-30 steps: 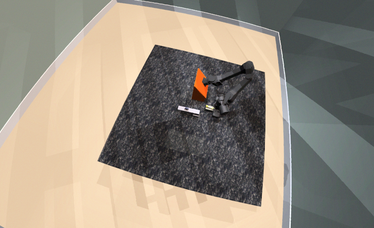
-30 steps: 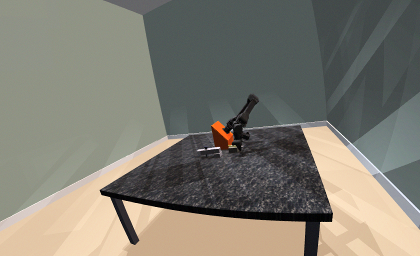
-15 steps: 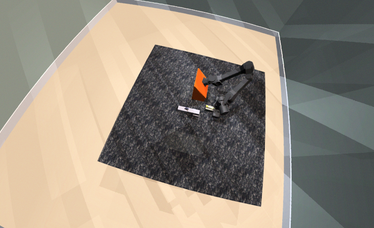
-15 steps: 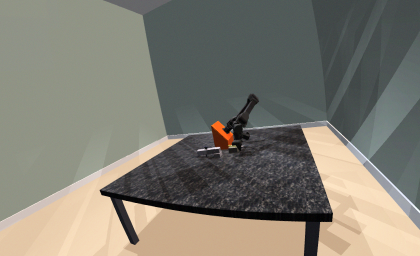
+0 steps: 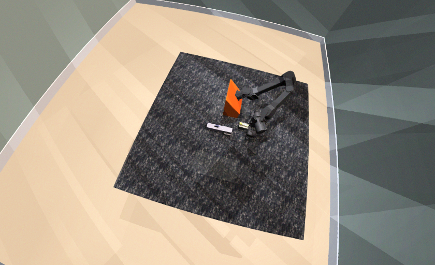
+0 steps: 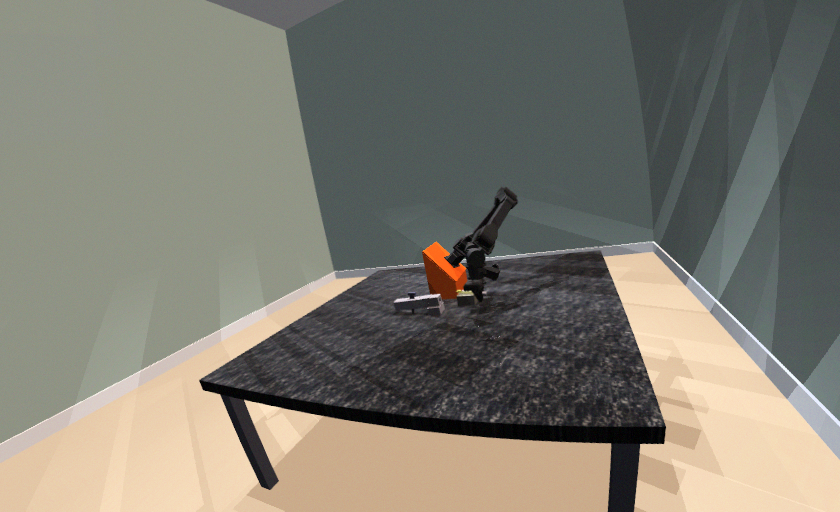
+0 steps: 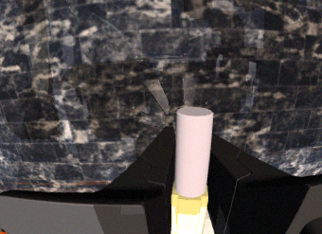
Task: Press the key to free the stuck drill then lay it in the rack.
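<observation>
Right now my gripper tip is 40 mm to the left of the drill and 40 mm below it. The rest, counted from my gripper tip: light grey housing block 210 mm to the right, 100 mm ahead, 30 mm above; then small dark key 240 mm to the right, 100 mm ahead, 40 mm above.
</observation>
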